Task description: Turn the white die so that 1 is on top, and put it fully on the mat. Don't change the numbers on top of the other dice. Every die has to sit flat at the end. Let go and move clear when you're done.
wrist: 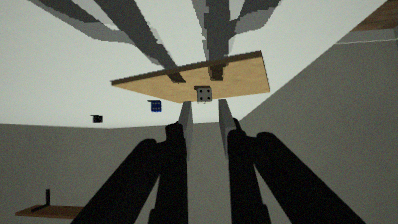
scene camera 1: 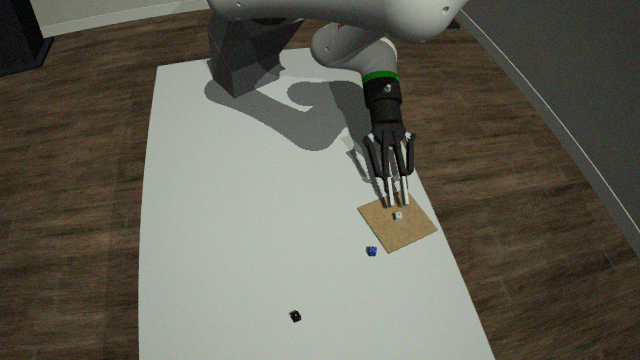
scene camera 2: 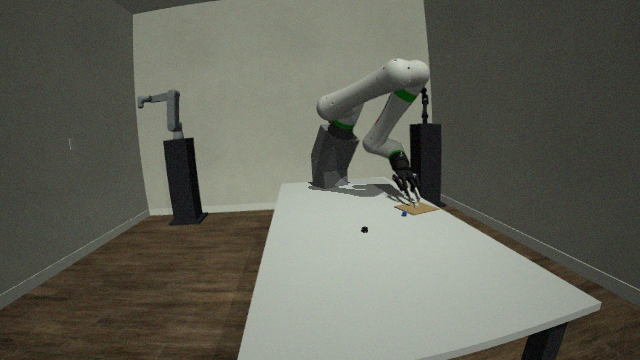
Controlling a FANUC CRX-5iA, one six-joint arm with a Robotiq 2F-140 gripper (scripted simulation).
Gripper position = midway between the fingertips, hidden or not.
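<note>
You'd see the gripper [scene camera 1: 398,205] here, and the wrist view has the gripper too [wrist: 205,112]. There's also a mat [scene camera 1: 393,235], and that same mat [wrist: 242,75] shows in the wrist view.
</note>
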